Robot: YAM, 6 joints.
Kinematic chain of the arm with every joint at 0, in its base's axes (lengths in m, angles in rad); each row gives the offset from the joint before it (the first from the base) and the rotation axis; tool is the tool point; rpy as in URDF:
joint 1: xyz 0 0 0.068 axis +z
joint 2: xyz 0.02 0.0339 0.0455 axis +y
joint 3: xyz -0.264 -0.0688 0 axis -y
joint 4: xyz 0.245 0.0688 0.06 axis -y
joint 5: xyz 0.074 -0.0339 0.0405 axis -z
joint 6: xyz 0.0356 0 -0.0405 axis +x
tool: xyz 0 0 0 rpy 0 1.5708 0
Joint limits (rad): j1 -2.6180..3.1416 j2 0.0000..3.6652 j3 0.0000..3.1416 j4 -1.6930..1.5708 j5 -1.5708..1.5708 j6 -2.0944..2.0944
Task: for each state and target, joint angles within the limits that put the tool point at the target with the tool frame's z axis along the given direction. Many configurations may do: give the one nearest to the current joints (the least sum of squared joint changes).
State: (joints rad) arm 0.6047 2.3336 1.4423 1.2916 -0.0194 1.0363
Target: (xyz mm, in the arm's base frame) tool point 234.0 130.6 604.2 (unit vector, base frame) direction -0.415 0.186 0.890
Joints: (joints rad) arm 0.4623 1.8255 2.1413 1.5684 -0.3594 1.0363
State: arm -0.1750 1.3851 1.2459 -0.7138 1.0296 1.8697
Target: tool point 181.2 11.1 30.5 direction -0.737 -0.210 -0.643
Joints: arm 0.0893 2.1560 0.7471 -1.0258 0.1439 1.8697
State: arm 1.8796 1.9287 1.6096 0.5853 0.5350 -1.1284
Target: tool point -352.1 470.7 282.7 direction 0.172 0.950 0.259
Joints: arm 2.2576 2.5872 2.3180 0.6617 0.8267 -1.1284
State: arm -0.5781 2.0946 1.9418 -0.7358 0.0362 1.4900
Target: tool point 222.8 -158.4 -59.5 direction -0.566 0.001 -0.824
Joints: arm -0.5779 2.5147 1.0821 -0.6608 0.3135 1.4900
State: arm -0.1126 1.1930 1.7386 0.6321 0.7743 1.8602
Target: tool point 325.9 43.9 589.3 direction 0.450 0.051 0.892
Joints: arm 0.1350 1.7057 1.9454 0.8613 0.0100 1.8602
